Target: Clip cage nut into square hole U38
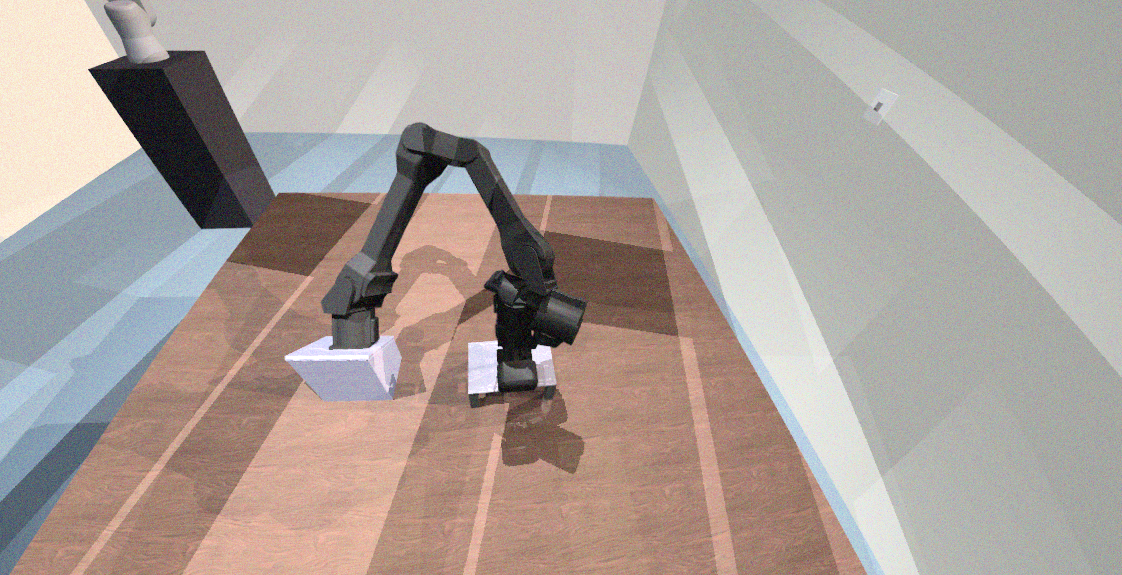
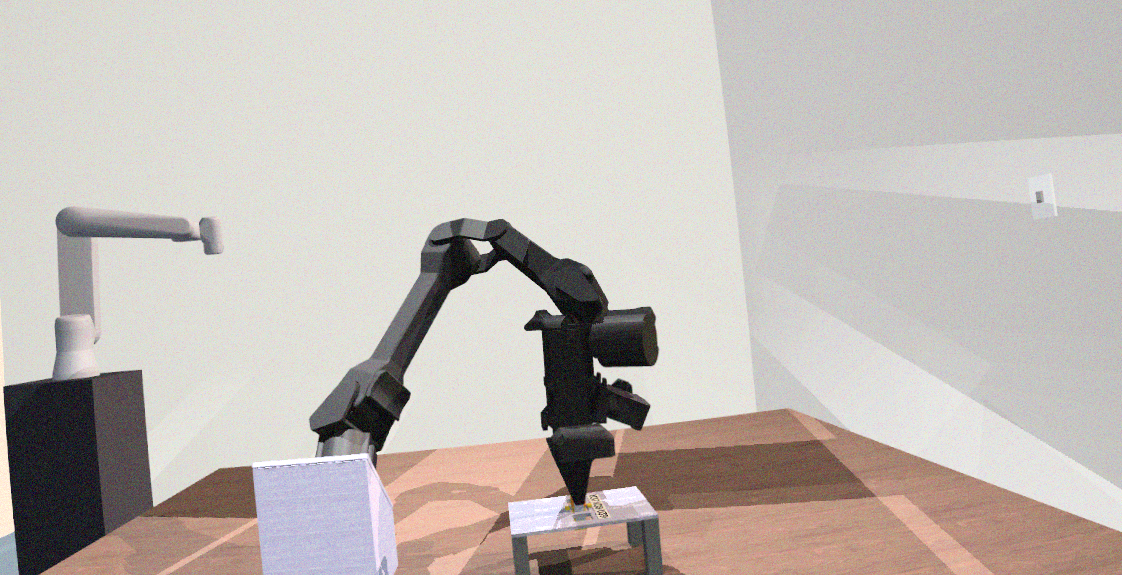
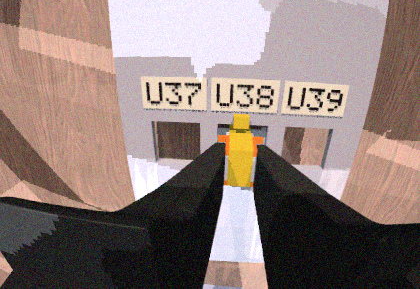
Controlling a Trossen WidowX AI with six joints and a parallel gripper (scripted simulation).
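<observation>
Now: the cage nut 1 cm below my gripper tip.
</observation>
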